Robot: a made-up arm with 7 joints. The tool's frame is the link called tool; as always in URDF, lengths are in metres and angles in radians. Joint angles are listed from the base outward. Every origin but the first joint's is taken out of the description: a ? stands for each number. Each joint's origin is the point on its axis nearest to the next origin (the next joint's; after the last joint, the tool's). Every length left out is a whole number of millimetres.
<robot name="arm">
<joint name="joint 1" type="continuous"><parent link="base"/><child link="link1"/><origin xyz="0.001 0.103 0.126" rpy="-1.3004 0.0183 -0.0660"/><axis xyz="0 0 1"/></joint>
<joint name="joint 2" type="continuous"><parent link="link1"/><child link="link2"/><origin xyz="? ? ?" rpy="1.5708 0.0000 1.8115"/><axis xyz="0 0 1"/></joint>
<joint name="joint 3" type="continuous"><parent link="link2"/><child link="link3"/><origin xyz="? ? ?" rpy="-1.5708 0.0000 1.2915"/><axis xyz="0 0 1"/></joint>
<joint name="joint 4" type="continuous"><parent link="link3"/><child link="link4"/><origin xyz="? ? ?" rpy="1.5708 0.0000 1.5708"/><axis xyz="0 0 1"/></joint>
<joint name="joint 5" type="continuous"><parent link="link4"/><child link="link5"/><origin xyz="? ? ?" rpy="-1.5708 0.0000 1.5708"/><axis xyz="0 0 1"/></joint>
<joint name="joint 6" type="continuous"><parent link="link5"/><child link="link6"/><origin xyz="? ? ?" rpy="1.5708 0.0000 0.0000"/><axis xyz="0 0 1"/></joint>
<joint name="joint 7" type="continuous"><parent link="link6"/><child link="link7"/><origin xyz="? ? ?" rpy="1.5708 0.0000 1.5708"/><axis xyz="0 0 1"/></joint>
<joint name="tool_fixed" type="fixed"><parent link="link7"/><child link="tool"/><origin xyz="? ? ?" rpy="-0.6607 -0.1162 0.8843"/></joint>
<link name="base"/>
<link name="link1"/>
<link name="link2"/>
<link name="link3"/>
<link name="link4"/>
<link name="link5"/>
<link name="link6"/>
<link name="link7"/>
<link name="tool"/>
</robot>
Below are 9 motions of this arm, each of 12 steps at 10 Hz.
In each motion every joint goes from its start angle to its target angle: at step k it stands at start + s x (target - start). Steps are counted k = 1, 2, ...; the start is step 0. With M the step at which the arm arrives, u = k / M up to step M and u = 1 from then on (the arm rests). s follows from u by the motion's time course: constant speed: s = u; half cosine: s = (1 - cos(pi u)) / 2; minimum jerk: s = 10 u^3 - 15 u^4 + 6 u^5.
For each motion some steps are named. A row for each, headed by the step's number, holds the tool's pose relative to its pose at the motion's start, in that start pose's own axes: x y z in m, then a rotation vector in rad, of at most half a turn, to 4 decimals.
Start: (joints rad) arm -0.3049 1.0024 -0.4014 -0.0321 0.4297 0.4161 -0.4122
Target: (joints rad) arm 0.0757 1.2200 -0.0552 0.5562 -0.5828 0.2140 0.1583
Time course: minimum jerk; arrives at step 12
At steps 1, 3, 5, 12:
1: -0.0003 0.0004 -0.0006 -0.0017 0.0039 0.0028
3: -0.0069 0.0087 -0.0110 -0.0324 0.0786 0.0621
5: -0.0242 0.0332 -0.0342 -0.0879 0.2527 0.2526
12: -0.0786 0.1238 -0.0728 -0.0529 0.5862 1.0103

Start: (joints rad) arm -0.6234 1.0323 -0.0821 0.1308 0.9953 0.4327 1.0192
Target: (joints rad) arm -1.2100 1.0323 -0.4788 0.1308 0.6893 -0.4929 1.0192
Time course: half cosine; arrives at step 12
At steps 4, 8, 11, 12:
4: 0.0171 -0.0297 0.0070 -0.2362 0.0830 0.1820
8: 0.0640 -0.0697 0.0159 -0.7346 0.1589 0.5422
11: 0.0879 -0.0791 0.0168 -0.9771 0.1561 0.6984
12: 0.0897 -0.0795 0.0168 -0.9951 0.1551 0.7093

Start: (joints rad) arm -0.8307 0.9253 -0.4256 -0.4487 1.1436 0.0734 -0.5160
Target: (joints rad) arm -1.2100 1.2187 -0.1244 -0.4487 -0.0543 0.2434 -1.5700
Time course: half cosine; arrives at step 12
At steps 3, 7, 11, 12:
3: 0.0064 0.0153 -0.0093 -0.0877 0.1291 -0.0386
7: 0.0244 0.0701 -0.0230 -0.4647 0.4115 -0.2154
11: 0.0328 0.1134 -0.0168 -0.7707 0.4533 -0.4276
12: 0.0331 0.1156 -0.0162 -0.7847 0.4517 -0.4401

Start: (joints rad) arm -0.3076 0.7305 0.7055 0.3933 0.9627 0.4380 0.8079
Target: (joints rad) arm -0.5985 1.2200 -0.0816 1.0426 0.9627 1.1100 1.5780
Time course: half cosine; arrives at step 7
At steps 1, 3, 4, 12:
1: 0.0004 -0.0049 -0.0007 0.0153 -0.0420 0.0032
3: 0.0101 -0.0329 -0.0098 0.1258 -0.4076 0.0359
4: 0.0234 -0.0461 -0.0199 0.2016 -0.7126 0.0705
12: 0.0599 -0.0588 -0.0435 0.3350 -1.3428 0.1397

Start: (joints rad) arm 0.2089 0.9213 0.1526 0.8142 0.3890 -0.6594 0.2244
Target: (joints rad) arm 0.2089 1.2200 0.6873 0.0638 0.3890 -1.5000 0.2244
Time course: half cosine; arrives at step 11
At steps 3, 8, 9, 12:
3: 0.0232 0.0031 0.0215 -0.1592 -0.2289 0.0078
8: 0.0551 0.0278 0.1126 -0.6579 -1.1556 -0.2657
9: 0.0530 0.0321 0.1229 -0.7131 -1.2847 -0.3470
12: 0.0504 0.0358 0.1305 -0.7563 -1.3920 -0.4253

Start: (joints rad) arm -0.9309 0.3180 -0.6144 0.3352 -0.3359 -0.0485 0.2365
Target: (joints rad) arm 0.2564 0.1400 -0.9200 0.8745 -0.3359 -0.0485 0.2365
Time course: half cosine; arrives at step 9
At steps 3, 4, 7, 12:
3: -0.0712 0.0643 -0.0371 0.2606 0.2858 0.1467
4: -0.1282 0.1022 -0.0444 0.4229 0.4776 0.2329
7: -0.3079 0.1675 0.0116 0.8442 1.0559 0.4356
12: -0.3495 0.1703 0.0411 0.9354 1.2065 0.4750

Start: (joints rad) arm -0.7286 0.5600 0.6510 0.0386 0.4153 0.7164 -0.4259
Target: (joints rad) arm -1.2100 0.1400 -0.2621 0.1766 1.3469 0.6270 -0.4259
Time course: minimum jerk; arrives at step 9
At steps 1, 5, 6, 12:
1: -0.0012 -0.0025 -0.0002 0.0052 -0.0035 -0.0084
5: -0.0838 -0.1218 0.0279 0.1473 -0.3947 -0.4633
6: -0.1172 -0.1507 0.0506 0.1356 -0.6003 -0.5854
12: -0.1579 -0.1746 0.0814 0.0892 -0.8713 -0.6886

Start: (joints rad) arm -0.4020 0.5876 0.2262 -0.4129 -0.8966 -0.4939 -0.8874
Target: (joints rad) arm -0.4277 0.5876 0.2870 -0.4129 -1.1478 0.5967 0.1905
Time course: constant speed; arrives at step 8
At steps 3, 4, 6, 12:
3: 0.0058 0.0248 -0.0118 0.0466 0.0494 0.5804
4: 0.0045 0.0326 -0.0163 0.0927 0.0782 0.7621
6: -0.0026 0.0461 -0.0250 0.2330 0.1543 1.0962
12: -0.0141 0.0555 -0.0321 0.4387 0.2521 1.3760

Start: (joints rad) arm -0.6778 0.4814 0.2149 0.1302 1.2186 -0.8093 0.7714
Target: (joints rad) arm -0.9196 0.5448 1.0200 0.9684 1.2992 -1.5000 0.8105
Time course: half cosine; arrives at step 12
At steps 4, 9, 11, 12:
4: -0.0070 0.0186 -0.0111 0.0772 0.0639 0.0283
9: -0.0147 0.0460 -0.0212 0.2190 0.1671 0.3675
11: -0.0149 0.0476 -0.0219 0.2328 0.1646 0.4831
12: -0.0148 0.0477 -0.0220 0.2340 0.1634 0.4992

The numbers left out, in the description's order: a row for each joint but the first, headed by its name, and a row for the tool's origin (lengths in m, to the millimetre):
joint 2: 0.005 0.022 0.000
joint 3: 0.180 -0.074 0.000
joint 4: 0.022 0.008 0.000
joint 5: -0.083 -0.013 0.000
joint 6: 0.006 0.008 0.000
joint 7: 0.018 0.041 0.000
tool: 0.023 0.005 0.000

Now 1 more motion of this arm.
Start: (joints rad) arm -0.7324 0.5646 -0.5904 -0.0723 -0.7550 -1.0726 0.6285
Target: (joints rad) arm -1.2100 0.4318 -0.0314 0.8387 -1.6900 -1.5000 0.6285
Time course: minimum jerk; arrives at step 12
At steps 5, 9, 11, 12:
5: 0.0474 -0.0024 -0.0075 -0.1897 -0.3576 0.2475
9: 0.0862 0.0150 0.0023 -0.5897 -0.9658 0.7630
11: 0.0862 0.0213 0.0031 -0.6580 -1.0785 0.8703
12: 0.0861 0.0217 0.0031 -0.6614 -1.0844 0.8760

